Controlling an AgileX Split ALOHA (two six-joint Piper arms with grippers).
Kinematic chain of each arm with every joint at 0, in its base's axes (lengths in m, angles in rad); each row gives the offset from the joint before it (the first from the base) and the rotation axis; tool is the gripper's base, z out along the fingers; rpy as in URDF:
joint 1: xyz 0 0 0.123 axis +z
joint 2: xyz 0 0 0 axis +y
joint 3: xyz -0.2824 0 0.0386 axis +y
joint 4: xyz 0.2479 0 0.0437 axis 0.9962 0 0.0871
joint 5: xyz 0 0 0 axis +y
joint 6: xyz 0.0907 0 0.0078 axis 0.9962 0 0.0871
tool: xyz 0 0 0 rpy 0 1.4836 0
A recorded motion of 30 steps. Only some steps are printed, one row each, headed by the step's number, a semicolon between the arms.
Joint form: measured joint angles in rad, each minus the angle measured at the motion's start. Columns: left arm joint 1, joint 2, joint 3, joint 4, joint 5, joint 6; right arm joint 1, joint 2, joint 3, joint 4, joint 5, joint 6.
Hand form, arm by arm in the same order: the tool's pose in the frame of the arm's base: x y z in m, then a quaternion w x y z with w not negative. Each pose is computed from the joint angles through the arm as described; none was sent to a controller.
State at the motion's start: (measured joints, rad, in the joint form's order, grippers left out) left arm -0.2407 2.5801 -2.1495 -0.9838 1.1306 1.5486; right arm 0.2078 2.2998 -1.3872 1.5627 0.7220 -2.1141
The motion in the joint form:
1: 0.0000 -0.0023 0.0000 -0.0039 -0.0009 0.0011; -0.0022 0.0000 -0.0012 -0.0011 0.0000 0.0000
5: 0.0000 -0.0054 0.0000 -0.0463 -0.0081 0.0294; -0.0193 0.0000 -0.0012 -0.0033 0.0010 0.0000
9: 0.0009 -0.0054 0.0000 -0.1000 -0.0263 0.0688; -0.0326 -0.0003 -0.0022 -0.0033 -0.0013 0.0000
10: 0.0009 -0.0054 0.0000 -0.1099 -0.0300 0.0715; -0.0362 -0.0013 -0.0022 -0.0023 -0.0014 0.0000
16: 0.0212 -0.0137 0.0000 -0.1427 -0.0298 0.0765; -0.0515 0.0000 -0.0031 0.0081 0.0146 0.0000
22: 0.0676 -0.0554 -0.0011 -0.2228 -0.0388 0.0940; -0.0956 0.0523 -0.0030 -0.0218 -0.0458 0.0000
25: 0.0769 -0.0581 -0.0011 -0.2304 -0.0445 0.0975; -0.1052 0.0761 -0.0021 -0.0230 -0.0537 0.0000
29: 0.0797 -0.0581 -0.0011 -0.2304 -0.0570 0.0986; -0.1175 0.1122 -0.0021 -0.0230 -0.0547 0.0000
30: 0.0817 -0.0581 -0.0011 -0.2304 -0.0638 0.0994; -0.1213 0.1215 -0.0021 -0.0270 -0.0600 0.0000
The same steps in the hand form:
1: 0.4928 -0.1918 0.1224 0.30169 0.57324 0.69096 -0.32087; 0.4275 0.1507 0.0883 0.38984 -0.44245 0.76272 0.26557
5: 0.4940 -0.1937 0.1267 0.31970 0.56978 0.68267 -0.32728; 0.4299 0.1434 0.0882 0.39168 -0.43695 0.76604 0.26236
9: 0.4965 -0.1954 0.1302 0.34412 0.56370 0.67378 -0.33143; 0.4321 0.1376 0.0885 0.39393 -0.43174 0.76914 0.25855
10: 0.4970 -0.1958 0.1308 0.34790 0.56096 0.67346 -0.33278; 0.4326 0.1360 0.0890 0.39500 -0.43001 0.76981 0.25779
16: 0.5012 -0.1870 0.1375 0.36311 0.54668 0.67509 -0.33696; 0.4345 0.1305 0.0898 0.39913 -0.42125 0.77067 0.26327
22: 0.5104 -0.1659 0.1655 0.41141 0.51558 0.67155 -0.33754; 0.4389 0.1069 0.0625 0.37537 -0.40564 0.80044 0.23204
25: 0.5125 -0.1613 0.1674 0.41768 0.51046 0.67305 -0.33463; 0.4384 0.1019 0.0512 0.36556 -0.39917 0.80865 0.23045
29: 0.5140 -0.1595 0.1673 0.42118 0.50743 0.67575 -0.32936; 0.4368 0.0962 0.0351 0.35165 -0.39053 0.81812 0.23347
30: 0.5149 -0.1583 0.1673 0.42318 0.50568 0.67728 -0.32635; 0.4364 0.0941 0.0306 0.34715 -0.38933 0.82118 0.23145

